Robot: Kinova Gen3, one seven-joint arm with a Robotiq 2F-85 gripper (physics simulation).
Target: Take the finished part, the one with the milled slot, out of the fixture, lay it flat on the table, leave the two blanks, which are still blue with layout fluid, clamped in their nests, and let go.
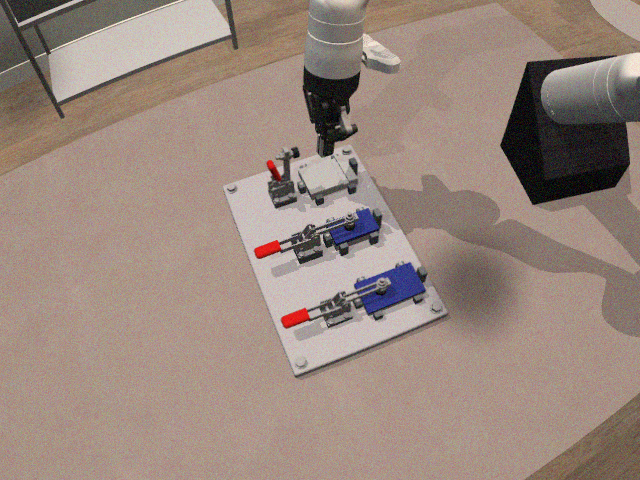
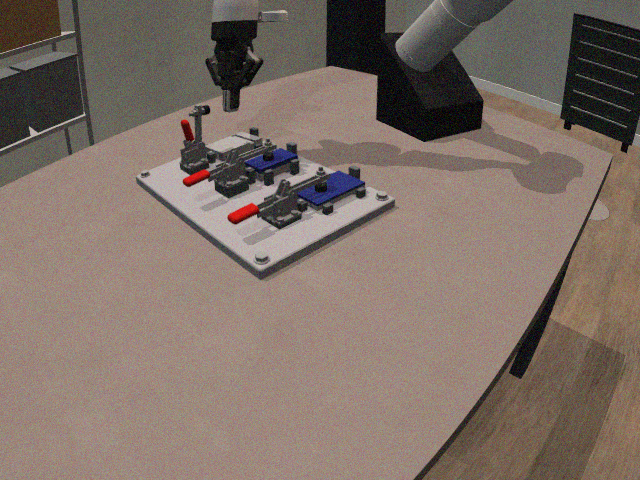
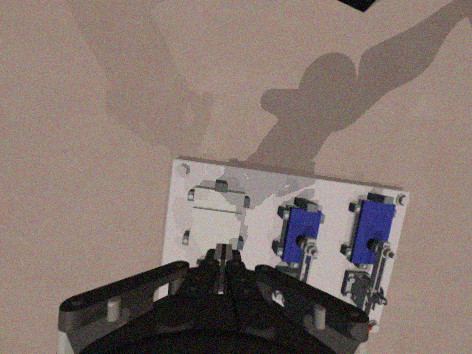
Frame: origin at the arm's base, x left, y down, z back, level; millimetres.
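Seen in the pictures: gripper, fingertip midpoint: [image 1: 324,153] [image 2: 230,111] [image 3: 223,254]; arm's base at its link origin: [image 1: 563,97] [image 2: 414,54].
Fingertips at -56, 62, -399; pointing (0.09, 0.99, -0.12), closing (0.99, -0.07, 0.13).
Observation:
Offsets run from my fingertips to a thing's top centre, as dx, dy, dz. "pt": to the spot under its first point. Level surfaces: height alone.
The finished part @(-9, +57, +7) [image 1: 323,179] [image 2: 231,145] [image 3: 215,227], pale metal with a line across it near its stop end, sits flat in its nest on the white fixture plate @(+103, +82, -36) [image 1: 336,351] [image 2: 310,232] [image 3: 265,225]. Its toggle clamp @(-6, -26, -59) [image 1: 286,167] [image 2: 197,129] is open, arm raised and red handle upright. My gripper [image 1: 325,153] [image 2: 231,109] [image 3: 223,254] is shut and empty, pointing down above the part's clamp-side end, apart from it. The middle blue blank @(+101, +56, +7) [image 1: 368,223] [image 2: 279,157] [image 3: 305,222] and the end blue blank @(+211, +66, +22) [image 1: 402,290] [image 2: 343,184] [image 3: 376,220] are clamped in their nests.
The plate lies on the brown table @(dy +97) [image 1: 129,310] [image 2: 258,361] [image 3: 75,200]. Two lowered clamps with red handles @(pt +110, +35, -125) [image 1: 267,249] @(pt +218, +45, -119) [image 1: 295,317] hold the blanks. The black robot base [image 1: 527,155] [image 2: 429,113] stands on the table. A shelf unit and a drawer cabinet stand beyond it.

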